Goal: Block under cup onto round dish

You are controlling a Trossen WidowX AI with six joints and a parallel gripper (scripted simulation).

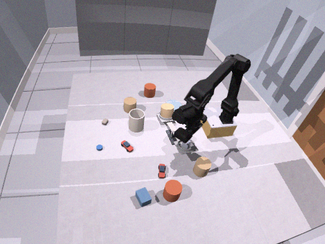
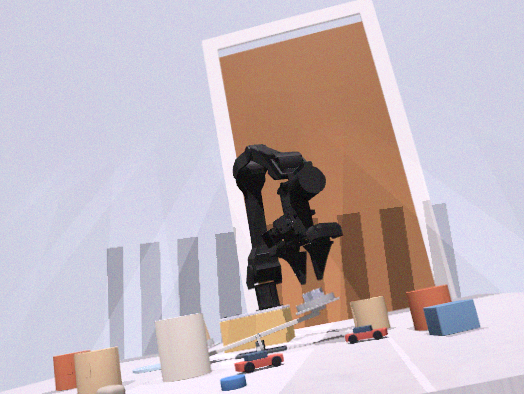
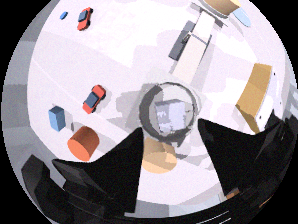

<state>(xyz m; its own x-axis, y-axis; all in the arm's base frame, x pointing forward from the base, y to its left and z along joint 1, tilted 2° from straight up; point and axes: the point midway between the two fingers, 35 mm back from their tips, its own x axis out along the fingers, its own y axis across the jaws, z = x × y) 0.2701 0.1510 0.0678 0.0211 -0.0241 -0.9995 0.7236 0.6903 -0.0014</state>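
Right now the pale grey block is 3 cm below my gripper tip. Also, from my gripper tip: cream cup (20 cm ahead, 21 cm to the right, 8 cm below); then pale blue round dish (4 cm behind, 38 cm to the right, 12 cm below); then blue block (22 cm ahead, 21 cm to the left, 10 cm below).
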